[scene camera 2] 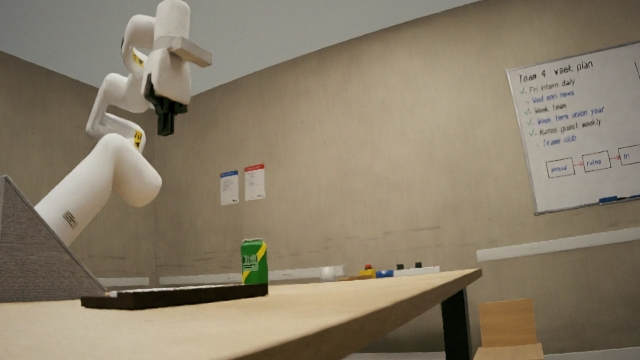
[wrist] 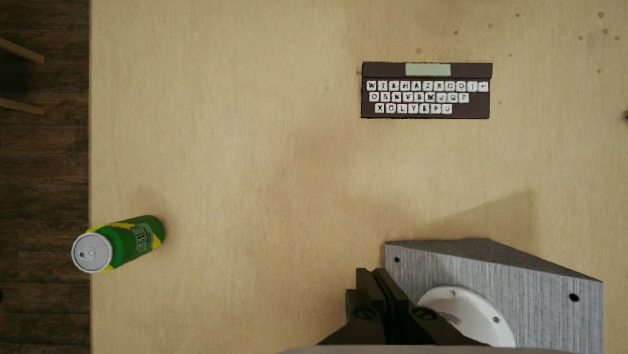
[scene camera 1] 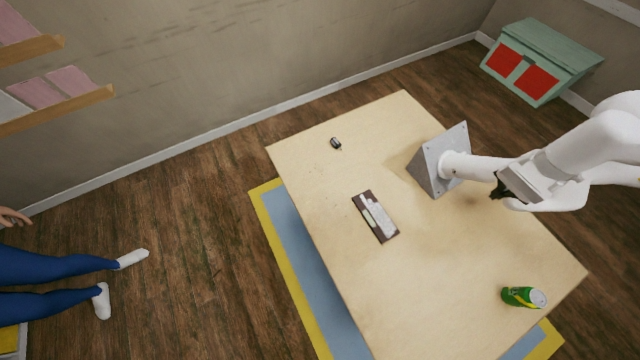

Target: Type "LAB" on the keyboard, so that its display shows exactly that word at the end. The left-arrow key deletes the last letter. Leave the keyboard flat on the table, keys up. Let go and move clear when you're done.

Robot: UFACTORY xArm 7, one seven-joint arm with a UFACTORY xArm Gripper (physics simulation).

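The dark brown keyboard [scene camera 1: 382, 218] [scene camera 2: 200, 296] [wrist: 427, 97] lies flat on the table [scene camera 1: 425, 280] [scene camera 2: 350, 310] [wrist: 225, 150], its white keys up. In the wrist view the L key [wrist: 402, 108] is in the bottom row, the A key [wrist: 416, 86] in the top row and the B key [wrist: 419, 97] in the middle row. The left-arrow key [wrist: 483, 86] ends the top row. The pale green display [wrist: 428, 69] shows no letters that I can make out. My gripper [scene camera 1: 494, 196] [scene camera 2: 166, 134] [wrist: 369, 293] is shut and empty, high above the table and well clear of the keyboard.
A green and yellow can [scene camera 1: 522, 297] [scene camera 2: 255, 262] [wrist: 127, 242] stands near the table's edge. The grey wedge-shaped arm mount [scene camera 1: 440, 160] [scene camera 2: 40, 250] [wrist: 540, 305] stands behind the keyboard. A small dark object [scene camera 1: 335, 143] lies near the table's far corner in scene camera 1.
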